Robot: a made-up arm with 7 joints. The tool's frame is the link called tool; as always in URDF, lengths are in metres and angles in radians. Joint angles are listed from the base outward.
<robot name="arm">
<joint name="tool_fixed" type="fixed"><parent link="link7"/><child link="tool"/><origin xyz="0 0 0" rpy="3.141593 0 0"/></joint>
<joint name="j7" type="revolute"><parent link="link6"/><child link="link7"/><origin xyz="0.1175 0 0"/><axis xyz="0 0 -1"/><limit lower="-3.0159" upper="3.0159"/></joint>
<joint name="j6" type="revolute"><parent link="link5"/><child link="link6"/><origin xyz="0 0 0"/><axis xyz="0 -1 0"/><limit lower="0.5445" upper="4.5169"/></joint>
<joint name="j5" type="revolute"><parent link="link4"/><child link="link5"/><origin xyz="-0.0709 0 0.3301"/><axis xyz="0 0 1"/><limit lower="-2.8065" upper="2.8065"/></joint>
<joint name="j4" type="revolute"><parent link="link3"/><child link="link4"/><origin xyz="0.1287 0 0"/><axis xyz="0 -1 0"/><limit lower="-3.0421" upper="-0.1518"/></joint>
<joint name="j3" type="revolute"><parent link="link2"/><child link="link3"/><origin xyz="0 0 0.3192"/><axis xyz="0 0 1"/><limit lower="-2.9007" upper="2.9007"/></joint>
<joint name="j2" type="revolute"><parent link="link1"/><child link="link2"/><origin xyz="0 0 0"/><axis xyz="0 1 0"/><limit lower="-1.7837" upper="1.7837"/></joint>
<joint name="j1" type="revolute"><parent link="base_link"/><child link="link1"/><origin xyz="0 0 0.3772"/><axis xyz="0 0 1"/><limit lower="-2.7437" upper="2.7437"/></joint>
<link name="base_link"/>
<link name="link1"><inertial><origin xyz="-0.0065 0.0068 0.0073"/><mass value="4.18"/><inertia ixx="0.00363" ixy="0" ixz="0" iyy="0.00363" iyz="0" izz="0.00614"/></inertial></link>
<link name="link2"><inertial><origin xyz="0.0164 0.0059 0.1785"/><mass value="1.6"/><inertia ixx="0.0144" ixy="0" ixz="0" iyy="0.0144" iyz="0" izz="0.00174"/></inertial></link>
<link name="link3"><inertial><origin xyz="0.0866 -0.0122 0.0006"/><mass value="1.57"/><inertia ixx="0.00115" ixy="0" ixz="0" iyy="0.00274" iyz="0" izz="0.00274"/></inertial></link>
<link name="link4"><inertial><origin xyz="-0.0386 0.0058 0.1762"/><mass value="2.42"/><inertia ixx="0.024" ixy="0" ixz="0.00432" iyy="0.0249" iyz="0" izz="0.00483"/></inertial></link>
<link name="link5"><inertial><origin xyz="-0.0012 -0.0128 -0.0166"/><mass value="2.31"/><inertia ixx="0.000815" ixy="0" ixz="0" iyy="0.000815" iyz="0" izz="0.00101"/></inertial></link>
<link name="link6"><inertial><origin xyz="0.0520 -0.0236 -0.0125"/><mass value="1.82"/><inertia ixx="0.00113" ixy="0" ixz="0" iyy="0.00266" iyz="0" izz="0.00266"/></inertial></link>
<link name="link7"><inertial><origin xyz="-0.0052 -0.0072 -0.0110"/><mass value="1"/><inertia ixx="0.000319" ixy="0" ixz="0" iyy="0.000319" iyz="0" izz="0.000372"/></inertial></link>
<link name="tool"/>
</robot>
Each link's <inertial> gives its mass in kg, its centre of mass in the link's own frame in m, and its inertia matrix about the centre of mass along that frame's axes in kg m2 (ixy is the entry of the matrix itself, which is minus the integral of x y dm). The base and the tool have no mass. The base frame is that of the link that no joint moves.
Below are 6 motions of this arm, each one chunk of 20 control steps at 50 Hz.
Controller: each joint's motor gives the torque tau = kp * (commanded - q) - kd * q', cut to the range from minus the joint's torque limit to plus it. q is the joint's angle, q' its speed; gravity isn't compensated. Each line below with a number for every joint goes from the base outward.
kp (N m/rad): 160 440 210 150 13 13 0.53
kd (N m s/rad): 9.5 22 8.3 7.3 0.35 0.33 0.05
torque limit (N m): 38 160 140 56 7 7.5 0.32
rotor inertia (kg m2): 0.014 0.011 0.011 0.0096 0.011 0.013 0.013
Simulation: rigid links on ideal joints. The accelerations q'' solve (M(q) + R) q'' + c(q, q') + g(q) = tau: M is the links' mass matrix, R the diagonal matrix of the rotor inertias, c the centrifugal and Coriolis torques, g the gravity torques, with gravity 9.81 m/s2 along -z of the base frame. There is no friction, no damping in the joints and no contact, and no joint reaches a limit. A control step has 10 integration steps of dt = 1/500 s. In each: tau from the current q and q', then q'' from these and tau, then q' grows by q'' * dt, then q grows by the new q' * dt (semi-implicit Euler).
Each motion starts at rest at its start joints. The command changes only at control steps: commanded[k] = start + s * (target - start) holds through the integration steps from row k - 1 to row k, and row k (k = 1, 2, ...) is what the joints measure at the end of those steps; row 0 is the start. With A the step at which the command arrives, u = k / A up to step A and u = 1 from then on. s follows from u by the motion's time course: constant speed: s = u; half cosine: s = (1 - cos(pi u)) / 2; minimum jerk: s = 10 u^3 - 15 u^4 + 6 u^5; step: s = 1 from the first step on.
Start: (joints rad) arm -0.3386 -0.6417 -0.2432 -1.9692 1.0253 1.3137 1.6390
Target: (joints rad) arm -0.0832 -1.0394 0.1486 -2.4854 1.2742 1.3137 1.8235
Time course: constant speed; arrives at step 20
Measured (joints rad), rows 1 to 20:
1: -0.3372 -0.6459 -0.2431 -1.9800 1.0268 1.3201 1.6392
2: -0.3352 -0.6555 -0.2420 -2.0057 1.0296 1.3315 1.6395
3: -0.3326 -0.6681 -0.2395 -2.0415 1.0318 1.3429 1.6392
4: -0.3291 -0.6824 -0.2353 -2.0832 1.0331 1.3508 1.6382
5: -0.3244 -0.6971 -0.2290 -2.1278 1.0339 1.3538 1.6362
6: -0.3182 -0.7119 -0.2201 -2.1731 1.0349 1.3521 1.6332
7: -0.3103 -0.7265 -0.2080 -2.2179 1.0373 1.3469 1.6292
8: -0.3006 -0.7412 -0.1923 -2.2610 1.0418 1.3394 1.6245
9: -0.2889 -0.7561 -0.1727 -2.3019 1.0491 1.3310 1.6193
10: -0.2753 -0.7713 -0.1491 -2.3400 1.0594 1.3223 1.6140
11: -0.2600 -0.7873 -0.1219 -2.3752 1.0729 1.3137 1.6088
12: -0.2433 -0.8041 -0.0913 -2.4073 1.0895 1.3050 1.6043
13: -0.2254 -0.8218 -0.0580 -2.4363 1.1089 1.2958 1.6009
14: -0.2067 -0.8407 -0.0230 -2.4625 1.1304 1.2858 1.5988
15: -0.1878 -0.8609 0.0129 -2.4862 1.1534 1.2744 1.5985
16: -0.1688 -0.8824 0.0488 -2.5078 1.1769 1.2616 1.6001
17: -0.1503 -0.9052 0.0837 -2.5279 1.1999 1.2476 1.6039
18: -0.1324 -0.9292 0.1169 -2.5468 1.2218 1.2330 1.6099
19: -0.1152 -0.9542 0.1479 -2.5651 1.2418 1.2187 1.6180
20: -0.0988 -0.9799 0.1762 -2.5832 1.2596 1.2055 1.6281

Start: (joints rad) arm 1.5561 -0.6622 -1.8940 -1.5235 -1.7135 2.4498 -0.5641
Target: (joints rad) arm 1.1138 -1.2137 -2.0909 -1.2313 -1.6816 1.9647 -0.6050
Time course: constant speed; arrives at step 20
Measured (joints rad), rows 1 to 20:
1: 1.5560 -0.6695 -1.8910 -1.5245 -1.7176 2.4499 -0.5640
2: 1.5581 -0.6845 -1.8900 -1.5268 -1.7274 2.4515 -0.5638
3: 1.5615 -0.7054 -1.8923 -1.5299 -1.7419 2.4508 -0.5640
4: 1.5651 -0.7307 -1.8980 -1.5337 -1.7589 2.4437 -0.5647
5: 1.5680 -0.7593 -1.9072 -1.5377 -1.7764 2.4276 -0.5662
6: 1.5694 -0.7904 -1.9196 -1.5412 -1.7919 2.4014 -0.5687
7: 1.5688 -0.8234 -1.9348 -1.5435 -1.8035 2.3656 -0.5723
8: 1.5656 -0.8580 -1.9524 -1.5437 -1.8093 2.3219 -0.5772
9: 1.5595 -0.8938 -1.9718 -1.5414 -1.8085 2.2727 -0.5835
10: 1.5503 -0.9303 -1.9926 -1.5361 -1.8008 2.2206 -0.5911
11: 1.5376 -0.9673 -2.0143 -1.5277 -1.7869 2.1682 -0.6003
12: 1.5213 -1.0045 -2.0363 -1.5163 -1.7683 2.1174 -0.6107
13: 1.5012 -1.0413 -2.0584 -1.5022 -1.7472 2.0695 -0.6225
14: 1.4773 -1.0777 -2.0801 -1.4857 -1.7255 2.0253 -0.6355
15: 1.4497 -1.1133 -2.1012 -1.4671 -1.7050 1.9850 -0.6494
16: 1.4187 -1.1479 -2.1216 -1.4469 -1.6870 1.9484 -0.6642
17: 1.3845 -1.1814 -2.1409 -1.4253 -1.6719 1.9151 -0.6796
18: 1.3476 -1.2137 -2.1592 -1.4026 -1.6596 1.8847 -0.6954
19: 1.3083 -1.2448 -2.1763 -1.3790 -1.6498 1.8565 -0.7114
20: 1.2672 -1.2747 -2.1922 -1.3546 -1.6419 1.8300 -0.7272

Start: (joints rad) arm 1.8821 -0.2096 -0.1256 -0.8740 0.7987 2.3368 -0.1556
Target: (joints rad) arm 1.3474 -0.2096 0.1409 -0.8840 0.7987 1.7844 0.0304
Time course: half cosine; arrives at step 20
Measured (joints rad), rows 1 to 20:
1: 1.8812 -0.2104 -0.1248 -0.8783 0.8009 2.3426 -0.1548
2: 1.8775 -0.2102 -0.1229 -0.8845 0.8091 2.3535 -0.1526
3: 1.8700 -0.2085 -0.1192 -0.8909 0.8213 2.3633 -0.1489
4: 1.8580 -0.2058 -0.1133 -0.8978 0.8350 2.3669 -0.1440
5: 1.8412 -0.2022 -0.1050 -0.9050 0.8480 2.3599 -0.1379
6: 1.8198 -0.1982 -0.0941 -0.9125 0.8587 2.3397 -0.1307
7: 1.7941 -0.1938 -0.0806 -0.9201 0.8660 2.3054 -0.1226
8: 1.7646 -0.1893 -0.0645 -0.9277 0.8696 2.2576 -0.1135
9: 1.7322 -0.1848 -0.0462 -0.9351 0.8694 2.1983 -0.1035
10: 1.6975 -0.1804 -0.0259 -0.9422 0.8663 2.1304 -0.0929
11: 1.6615 -0.1761 -0.0041 -0.9491 0.8612 2.0574 -0.0815
12: 1.6249 -0.1722 0.0185 -0.9558 0.8553 1.9830 -0.0696
13: 1.5885 -0.1685 0.0414 -0.9622 0.8499 1.9104 -0.0571
14: 1.5533 -0.1652 0.0637 -0.9686 0.8455 1.8426 -0.0440
15: 1.5199 -0.1621 0.0848 -0.9748 0.8425 1.7816 -0.0305
16: 1.4889 -0.1594 0.1040 -0.9808 0.8406 1.7290 -0.0167
17: 1.4610 -0.1569 0.1206 -0.9864 0.8393 1.6858 -0.0028
18: 1.4366 -0.1546 0.1341 -0.9916 0.8382 1.6525 0.0112
19: 1.4164 -0.1526 0.1440 -0.9962 0.8368 1.6295 0.0250
20: 1.4006 -0.1507 0.1500 -1.0001 0.8353 1.6167 0.0383

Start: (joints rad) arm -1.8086 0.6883 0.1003 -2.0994 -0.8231 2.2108 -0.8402
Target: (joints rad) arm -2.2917 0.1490 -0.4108 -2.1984 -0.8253 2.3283 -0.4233
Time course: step
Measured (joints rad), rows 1 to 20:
1: -1.7273 0.6598 -0.0052 -2.1346 -0.8659 2.2574 -0.8448
2: -1.6437 0.5963 -0.1204 -2.2094 -0.9117 2.2739 -0.8533
3: -1.6114 0.5126 -0.1823 -2.2868 -0.9477 2.2388 -0.8610
4: -1.6178 0.4259 -0.2112 -2.3436 -0.9812 2.1941 -0.8653
5: -1.6500 0.3494 -0.2254 -2.3723 -1.0091 2.1738 -0.8652
6: -1.7018 0.2899 -0.2326 -2.3737 -1.0256 2.1929 -0.8609
7: -1.7693 0.2490 -0.2357 -2.3524 -1.0289 2.2503 -0.8531
8: -1.8477 0.2247 -0.2377 -2.3152 -1.0203 2.3326 -0.8431
9: -1.9219 0.2126 -0.2506 -2.2696 -0.9990 2.4188 -0.8321
10: -1.9893 0.2074 -0.2729 -2.2233 -0.9614 2.4843 -0.8207
11: -2.0512 0.2045 -0.3002 -2.1826 -0.9096 2.5147 -0.8089
12: -2.1088 0.2016 -0.3302 -2.1513 -0.8504 2.5079 -0.7965
13: -2.1631 0.1982 -0.3615 -2.1308 -0.7929 2.4706 -0.7832
14: -2.2148 0.1945 -0.3932 -2.1213 -0.7449 2.4146 -0.7689
15: -2.2642 0.1915 -0.4246 -2.1219 -0.7115 2.3513 -0.7533
16: -2.3114 0.1897 -0.4549 -2.1315 -0.6936 2.2897 -0.7361
17: -2.3559 0.1896 -0.4834 -2.1485 -0.6888 2.2345 -0.7174
18: -2.3972 0.1912 -0.5092 -2.1714 -0.6920 2.1870 -0.6971
19: -2.4348 0.1942 -0.5313 -2.1983 -0.6981 2.1460 -0.6754
20: -2.4720 0.1981 -0.5452 -2.2273 -0.7040 2.1105 -0.6525

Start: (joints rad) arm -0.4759 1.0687 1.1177 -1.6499 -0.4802 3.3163 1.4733
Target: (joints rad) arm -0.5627 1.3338 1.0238 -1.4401 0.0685 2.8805 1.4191
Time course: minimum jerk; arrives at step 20
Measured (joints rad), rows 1 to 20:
1: -0.4753 1.0727 1.1164 -1.6501 -0.4822 3.3176 1.4734
2: -0.4733 1.0801 1.1099 -1.6522 -0.4840 3.3188 1.4734
3: -0.4705 1.0902 1.0993 -1.6567 -0.4811 3.3162 1.4733
4: -0.4675 1.1028 1.0863 -1.6624 -0.4701 3.3066 1.4727
5: -0.4645 1.1183 1.0720 -1.6678 -0.4489 3.2879 1.4714
6: -0.4616 1.1367 1.0572 -1.6712 -0.4164 3.2585 1.4693
7: -0.4590 1.1577 1.0426 -1.6714 -0.3726 3.2181 1.4663
8: -0.4568 1.1811 1.0283 -1.6675 -0.3185 3.1670 1.4624
9: -0.4554 1.2065 1.0146 -1.6594 -0.2559 3.1069 1.4576
10: -0.4551 1.2334 1.0012 -1.6472 -0.1871 3.0407 1.4518
11: -0.4561 1.2612 0.9879 -1.6319 -0.1153 2.9719 1.4452
12: -0.4588 1.2893 0.9744 -1.6146 -0.0437 2.9051 1.4377
13: -0.4634 1.3171 0.9605 -1.5967 0.0241 2.8445 1.4294
14: -0.4699 1.3439 0.9461 -1.5796 0.0851 2.7937 1.4203
15: -0.4782 1.3691 0.9312 -1.5642 0.1372 2.7549 1.4105
16: -0.4883 1.3922 0.9159 -1.5512 0.1791 2.7292 1.3999
17: -0.4999 1.4125 0.9005 -1.5409 0.2110 2.7158 1.3885
18: -0.5126 1.4296 0.8855 -1.5334 0.2338 2.7132 1.3763
19: -0.5262 1.4433 0.8714 -1.5282 0.2489 2.7192 1.3633
20: -0.5404 1.4536 0.8589 -1.5249 0.2582 2.7312 1.3496

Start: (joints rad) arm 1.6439 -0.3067 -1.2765 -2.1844 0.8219 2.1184 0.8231
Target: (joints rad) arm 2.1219 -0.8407 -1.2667 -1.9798 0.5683 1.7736 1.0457
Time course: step
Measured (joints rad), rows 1 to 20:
1: 1.7353 -0.4156 -1.3096 -2.1795 0.8039 2.1321 0.8198
2: 1.8281 -0.5716 -1.3191 -2.1650 0.7636 2.0781 0.8148
3: 1.8986 -0.6888 -1.3260 -2.1378 0.7110 1.9449 0.8114
4: 1.9545 -0.7651 -1.3381 -2.1058 0.6512 1.7869 0.8107
5: 1.9988 -0.8125 -1.3518 -2.0782 0.5945 1.6558 0.8129
6: 2.0328 -0.8413 -1.3643 -2.0611 0.5511 1.5790 0.8175
7: 2.0583 -0.8581 -1.3748 -2.0552 0.5252 1.5598 0.8237
8: 2.0778 -0.8675 -1.3834 -2.0579 0.5165 1.5861 0.8308
9: 2.0935 -0.8725 -1.3903 -2.0653 0.5220 1.6397 0.8382
10: 2.1067 -0.8751 -1.3958 -2.0741 0.5372 1.7018 0.8456
11: 2.1179 -0.8763 -1.3998 -2.0822 0.5573 1.7575 0.8526
12: 2.1269 -0.8767 -1.4022 -2.0887 0.5773 1.7973 0.8591
13: 2.1336 -0.8766 -1.4029 -2.0935 0.5935 1.8176 0.8650
14: 2.1381 -0.8764 -1.4022 -2.0966 0.6036 1.8192 0.8701
15: 2.1407 -0.8760 -1.4001 -2.0983 0.6072 1.8065 0.8746
16: 2.1419 -0.8755 -1.3969 -2.0989 0.6050 1.7852 0.8785
17: 2.1421 -0.8749 -1.3929 -2.0987 0.5989 1.7612 0.8819
18: 2.1417 -0.8742 -1.3884 -2.0977 0.5911 1.7392 0.8849
19: 2.1409 -0.8735 -1.3837 -2.0962 0.5837 1.7226 0.8876
20: 2.1401 -0.8727 -1.3793 -2.0944 0.5781 1.7129 0.8900

